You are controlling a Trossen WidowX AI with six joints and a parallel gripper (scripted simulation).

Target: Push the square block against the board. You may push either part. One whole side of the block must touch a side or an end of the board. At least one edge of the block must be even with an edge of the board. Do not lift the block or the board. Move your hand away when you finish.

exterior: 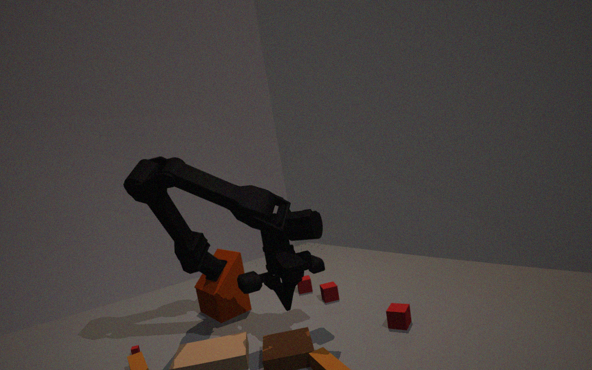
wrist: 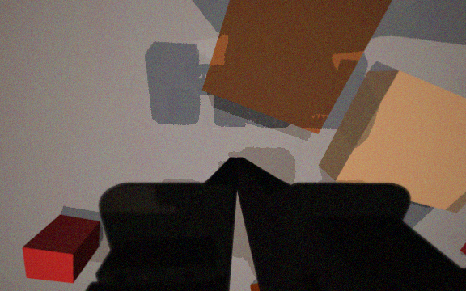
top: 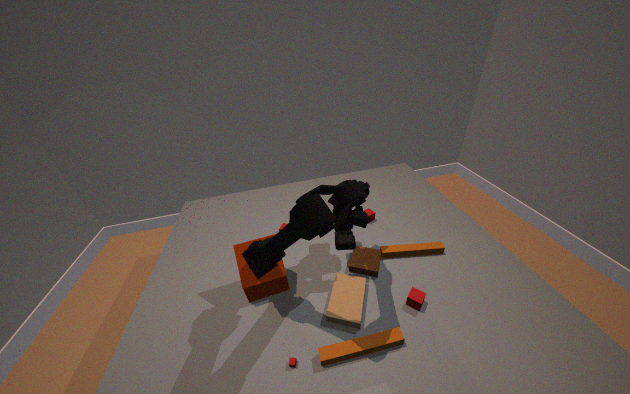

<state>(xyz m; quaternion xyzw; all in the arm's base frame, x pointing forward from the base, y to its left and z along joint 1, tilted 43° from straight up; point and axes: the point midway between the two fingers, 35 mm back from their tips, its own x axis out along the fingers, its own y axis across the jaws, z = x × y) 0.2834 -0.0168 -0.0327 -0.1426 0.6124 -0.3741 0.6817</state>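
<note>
My gripper tip is now 6 cm short of the darker brown square block, 6 cm to the left of it and 5 cm above it. Round my gripper tip: tan flat slab (7 cm behind, 17 cm to the right, 5 cm below).
</note>
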